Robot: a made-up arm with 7 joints. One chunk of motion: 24 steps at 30 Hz.
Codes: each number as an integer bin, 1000 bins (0 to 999) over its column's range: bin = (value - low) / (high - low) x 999, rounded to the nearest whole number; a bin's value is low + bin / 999 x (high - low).
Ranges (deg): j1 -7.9..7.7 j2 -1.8..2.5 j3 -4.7..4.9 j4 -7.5..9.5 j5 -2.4..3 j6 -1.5..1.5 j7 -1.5..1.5
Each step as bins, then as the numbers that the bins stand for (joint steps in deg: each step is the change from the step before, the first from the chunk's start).
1 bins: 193 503 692 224 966 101 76
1 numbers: -4.886 0.365 1.950 -3.688 2.822 -1.197 -1.272
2 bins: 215 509 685 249 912 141 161
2 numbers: -4.543 0.391 1.883 -3.263 2.530 -1.077 -1.017
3 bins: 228 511 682 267 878 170 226
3 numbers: -4.340 0.399 1.854 -2.956 2.346 -0.989 -0.821
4 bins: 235 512 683 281 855 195 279
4 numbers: -4.230 0.404 1.863 -2.718 2.222 -0.914 -0.662
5 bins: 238 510 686 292 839 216 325
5 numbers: -4.183 0.395 1.892 -2.531 2.135 -0.851 -0.524
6 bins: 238 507 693 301 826 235 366
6 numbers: -4.183 0.382 1.959 -2.378 2.065 -0.794 -0.401
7 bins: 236 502 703 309 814 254 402
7 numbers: -4.215 0.361 2.056 -2.242 2.000 -0.737 -0.293
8 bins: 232 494 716 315 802 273 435
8 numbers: -4.277 0.326 2.180 -2.140 1.935 -0.680 -0.194
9 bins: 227 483 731 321 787 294 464
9 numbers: -4.355 0.279 2.325 -2.038 1.854 -0.617 -0.107
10 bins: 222 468 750 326 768 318 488
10 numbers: -4.433 0.214 2.507 -1.952 1.751 -0.545 -0.035
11 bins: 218 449 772 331 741 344 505
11 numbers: -4.496 0.133 2.719 -1.867 1.605 -0.467 0.017
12 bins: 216 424 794 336 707 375 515
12 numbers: -4.527 0.025 2.930 -1.782 1.422 -0.374 0.047
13 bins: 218 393 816 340 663 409 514
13 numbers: -4.496 -0.108 3.141 -1.714 1.184 -0.272 0.044
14 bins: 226 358 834 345 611 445 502
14 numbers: -4.371 -0.259 3.314 -1.629 0.903 -0.164 0.008
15 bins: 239 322 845 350 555 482 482
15 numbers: -4.168 -0.414 3.420 -1.544 0.600 -0.053 -0.053
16 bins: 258 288 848 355 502 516 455
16 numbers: -3.871 -0.560 3.449 -1.459 0.314 0.050 -0.134
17 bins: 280 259 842 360 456 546 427
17 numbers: -3.528 -0.685 3.391 -1.374 0.065 0.140 -0.218
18 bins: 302 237 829 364 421 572 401
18 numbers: -3.184 -0.780 3.266 -1.306 -0.124 0.218 -0.296
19 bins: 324 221 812 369 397 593 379
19 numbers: -2.841 -0.849 3.103 -1.221 -0.254 0.281 -0.362
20 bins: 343 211 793 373 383 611 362
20 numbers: -2.544 -0.892 2.920 -1.153 -0.330 0.335 -0.413
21 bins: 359 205 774 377 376 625 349
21 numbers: -2.294 -0.918 2.738 -1.085 -0.368 0.377 -0.452
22 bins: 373 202 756 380 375 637 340
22 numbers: -2.075 -0.931 2.565 -1.034 -0.373 0.413 -0.479
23 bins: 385 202 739 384 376 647 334
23 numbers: -1.888 -0.931 2.402 -0.965 -0.368 0.443 -0.497
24 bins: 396 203 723 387 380 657 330
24 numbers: -1.716 -0.926 2.248 -0.914 -0.346 0.473 -0.509
